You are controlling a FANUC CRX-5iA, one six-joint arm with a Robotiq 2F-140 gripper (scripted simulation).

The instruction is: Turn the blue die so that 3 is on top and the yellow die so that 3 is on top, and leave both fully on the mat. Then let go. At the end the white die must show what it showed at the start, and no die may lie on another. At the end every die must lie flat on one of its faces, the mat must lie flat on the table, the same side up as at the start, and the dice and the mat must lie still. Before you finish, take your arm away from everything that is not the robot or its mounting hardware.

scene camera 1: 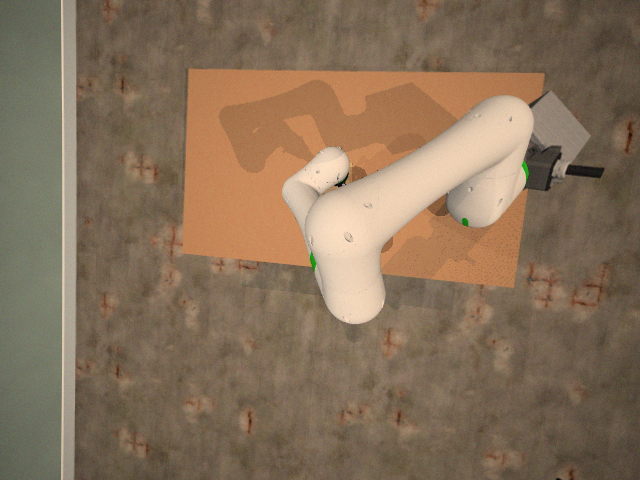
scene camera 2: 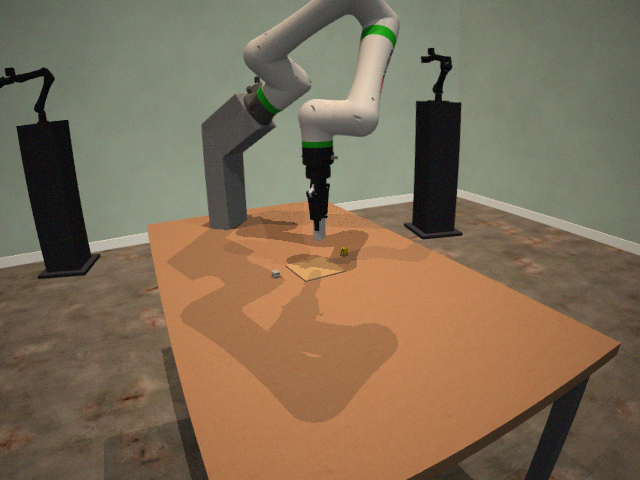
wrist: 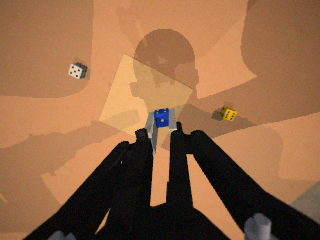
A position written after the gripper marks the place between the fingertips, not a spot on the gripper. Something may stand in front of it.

Note:
In view: the gripper [scene camera 2: 319, 238] and a tan mat [scene camera 2: 320, 267].
The tan mat also shows in the wrist view [wrist: 137, 89]. The gripper shows as well in the wrist view [wrist: 163, 119].

